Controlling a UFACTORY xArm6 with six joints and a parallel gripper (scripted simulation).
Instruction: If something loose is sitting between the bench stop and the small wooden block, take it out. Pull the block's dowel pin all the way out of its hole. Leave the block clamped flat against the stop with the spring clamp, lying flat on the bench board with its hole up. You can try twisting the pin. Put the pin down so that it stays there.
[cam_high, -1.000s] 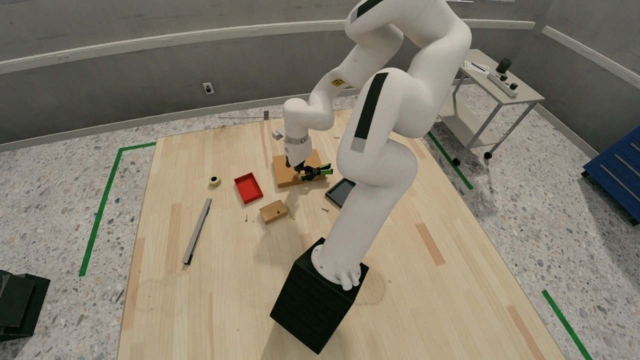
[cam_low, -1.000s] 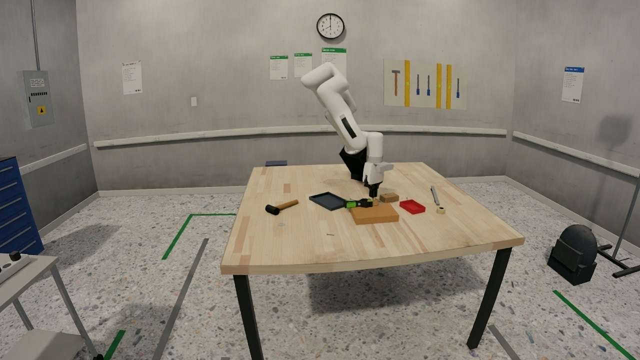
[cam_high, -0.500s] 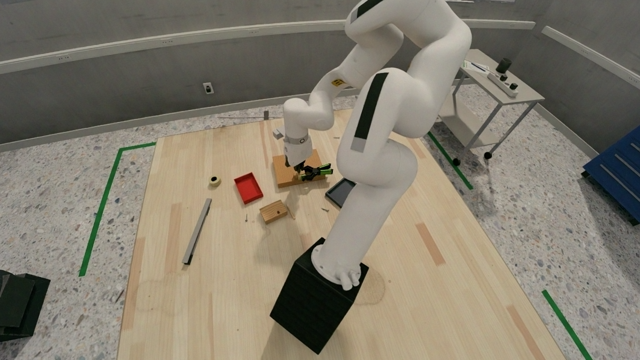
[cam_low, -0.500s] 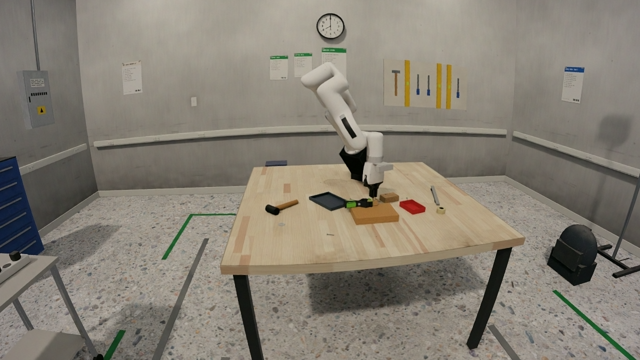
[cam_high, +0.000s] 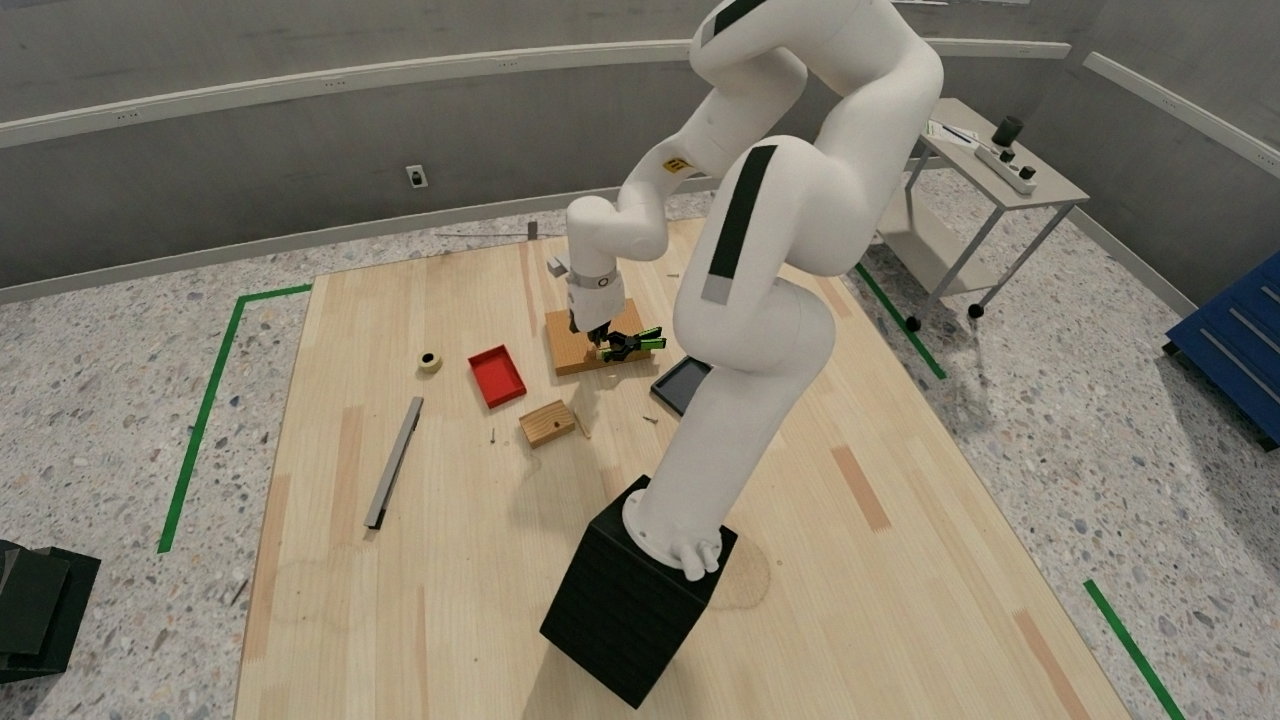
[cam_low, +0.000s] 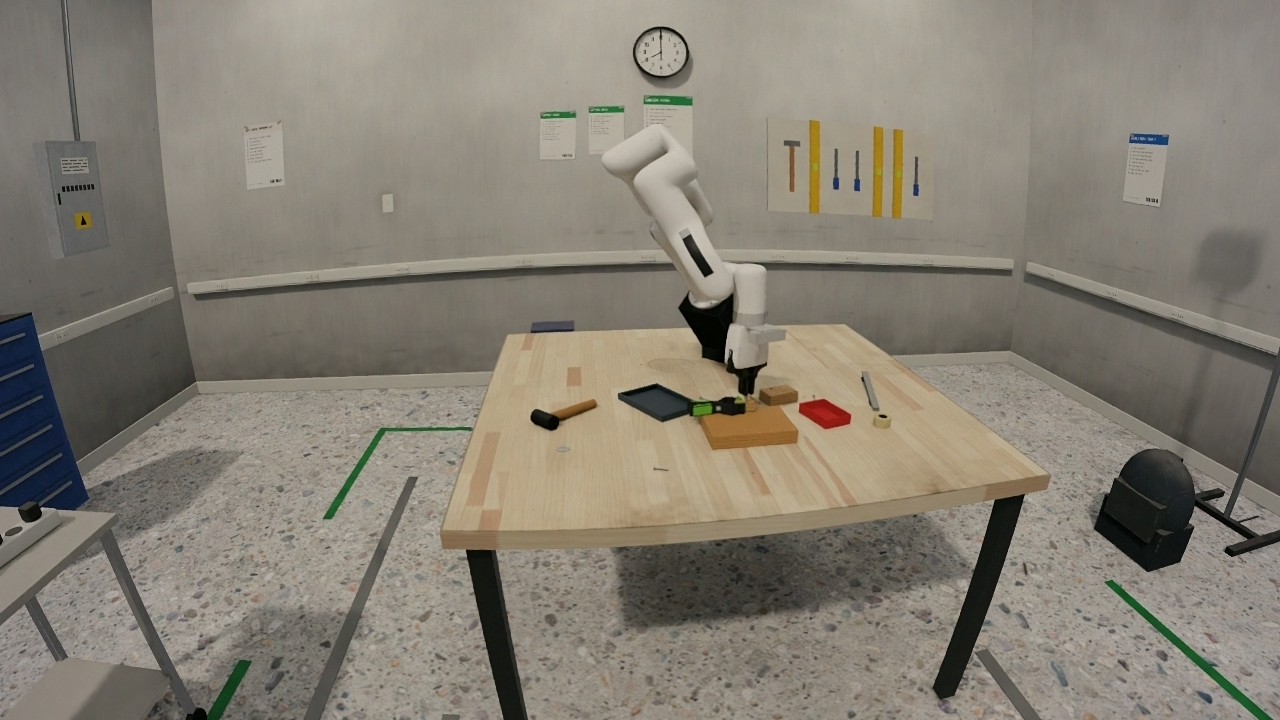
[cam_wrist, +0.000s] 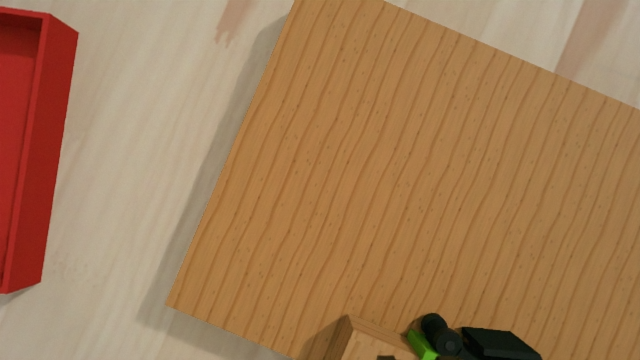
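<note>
My gripper is now 20 mm above the dowel pin. The rest, counted from my hand: small wooden block: 50 mm below; then red tray: 210 mm to the left, 90 mm below; then thin dowel: 140 mm behind, 60 mm to the left, 90 mm below.
</note>
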